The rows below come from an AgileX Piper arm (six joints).
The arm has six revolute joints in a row. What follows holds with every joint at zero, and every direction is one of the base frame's.
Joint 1 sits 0.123 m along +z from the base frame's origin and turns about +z.
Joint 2 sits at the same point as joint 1 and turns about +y.
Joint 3 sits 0.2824 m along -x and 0.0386 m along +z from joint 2 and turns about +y.
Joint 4 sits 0.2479 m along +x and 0.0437 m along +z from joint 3 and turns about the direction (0.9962, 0, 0.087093).
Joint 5 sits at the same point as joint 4 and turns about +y.
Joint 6 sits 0.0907 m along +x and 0.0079 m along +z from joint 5 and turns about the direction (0.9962, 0, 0.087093).
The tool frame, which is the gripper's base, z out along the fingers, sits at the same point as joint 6; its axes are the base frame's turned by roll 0, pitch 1.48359 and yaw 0 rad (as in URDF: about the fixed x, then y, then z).
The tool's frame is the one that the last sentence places.
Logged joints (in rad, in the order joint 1, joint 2, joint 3, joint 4, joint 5, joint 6), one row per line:
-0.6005, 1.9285, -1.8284, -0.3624, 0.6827, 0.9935
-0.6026, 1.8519, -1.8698, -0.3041, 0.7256, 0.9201
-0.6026, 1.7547, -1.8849, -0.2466, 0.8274, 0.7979
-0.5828, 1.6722, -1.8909, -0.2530, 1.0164, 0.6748
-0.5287, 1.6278, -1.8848, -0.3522, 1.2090, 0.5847
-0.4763, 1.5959, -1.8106, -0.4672, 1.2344, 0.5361
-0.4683, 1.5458, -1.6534, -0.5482, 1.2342, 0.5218
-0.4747, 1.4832, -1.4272, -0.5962, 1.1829, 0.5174
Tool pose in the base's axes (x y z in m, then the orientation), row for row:
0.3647, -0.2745, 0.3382, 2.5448, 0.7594, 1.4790
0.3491, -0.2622, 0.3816, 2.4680, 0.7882, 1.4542
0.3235, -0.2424, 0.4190, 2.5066, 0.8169, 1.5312
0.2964, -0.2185, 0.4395, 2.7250, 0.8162, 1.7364
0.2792, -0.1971, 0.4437, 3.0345, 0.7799, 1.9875
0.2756, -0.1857, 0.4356, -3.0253, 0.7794, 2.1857
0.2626, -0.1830, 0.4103, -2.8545, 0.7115, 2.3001
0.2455, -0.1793, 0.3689, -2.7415, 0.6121, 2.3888
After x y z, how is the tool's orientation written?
As angles about the fixed x, y, z axes (roll, pitch, yaw), in radians.
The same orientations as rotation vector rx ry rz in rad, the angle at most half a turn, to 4 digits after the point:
1.4463, 1.6855, -0.1930
1.3895, 1.6527, -0.1666
1.3310, 1.7011, -0.1803
1.2982, 1.8516, -0.2659
1.2640, 2.0385, -0.4300
1.1725, 2.1368, -0.5863
1.1497, 2.2388, -0.7130
1.1129, 2.3616, -0.7939

